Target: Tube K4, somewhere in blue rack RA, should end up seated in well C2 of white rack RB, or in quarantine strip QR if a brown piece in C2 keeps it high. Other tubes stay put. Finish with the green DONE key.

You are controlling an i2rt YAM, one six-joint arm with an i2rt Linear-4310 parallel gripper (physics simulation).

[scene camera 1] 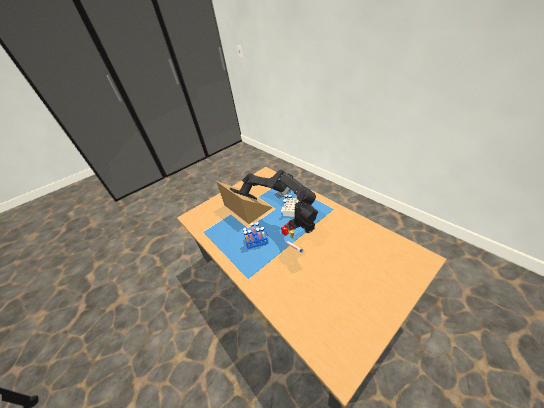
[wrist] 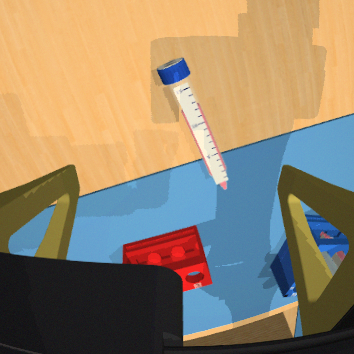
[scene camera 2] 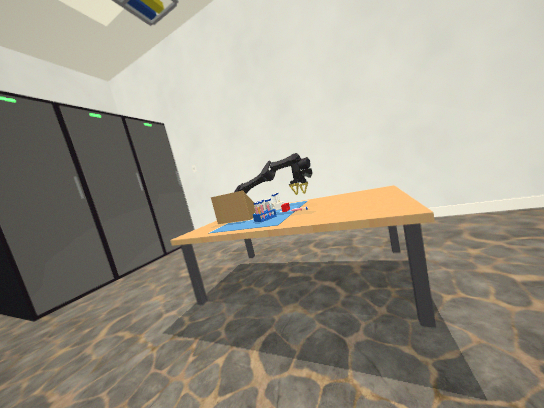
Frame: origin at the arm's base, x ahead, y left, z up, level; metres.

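Where they show: gripper, fingertip midpoint: (scene camera 1: 299, 235) (wrist: 178, 175) (scene camera 2: 300, 194); arm's base, link origin: (scene camera 1: 243, 194) (scene camera 2: 237, 202).
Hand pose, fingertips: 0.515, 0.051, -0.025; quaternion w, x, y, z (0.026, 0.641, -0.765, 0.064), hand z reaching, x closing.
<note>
Each offset is from my fingertips to the top centre of the thing, as dx, dy, dz. Level surfaces: height alone.
My gripper (scene camera 1: 292, 233) (scene camera 2: 299, 192) (wrist: 178, 175) is open and empty, well above the table. Blue rack RA @(-0.212, -0.165, -0.054) (scene camera 1: 256, 244) (scene camera 2: 265, 216) (wrist: 282, 270) holds several capped tubes upright; their labels are too small to read. White rack RB @(-0.272, +0.113, +0.021) (scene camera 1: 288, 208) stands partly behind the arm; well C2 cannot be made out. The red three-hole strip @(-0.148, +0.029, -0.054) (scene camera 1: 285, 230) (scene camera 2: 285, 207) (wrist: 164, 246), apparently QR, is partly hidden by the black gripper body in the wrist view. A loose blue-capped tube @(-0.027, -0.025, -0.086) (scene camera 1: 294, 246) (scene camera 2: 299, 209) (wrist: 200, 130) lies across the mat's edge. The green DONE key does not show.
A brown upright panel (scene camera 1: 237, 204) (scene camera 2: 232, 208) (wrist: 255, 331) stands beside the blue rack, near the arm's base. A blue mat @(dz -0.104) (scene camera 1: 230, 255) (wrist: 125, 210) lies under the racks on the wooden table @(dz -0.107) (scene camera 1: 350, 285) (scene camera 2: 370, 201) (wrist: 90, 60). More blue-capped tubes show around the white rack.
</note>
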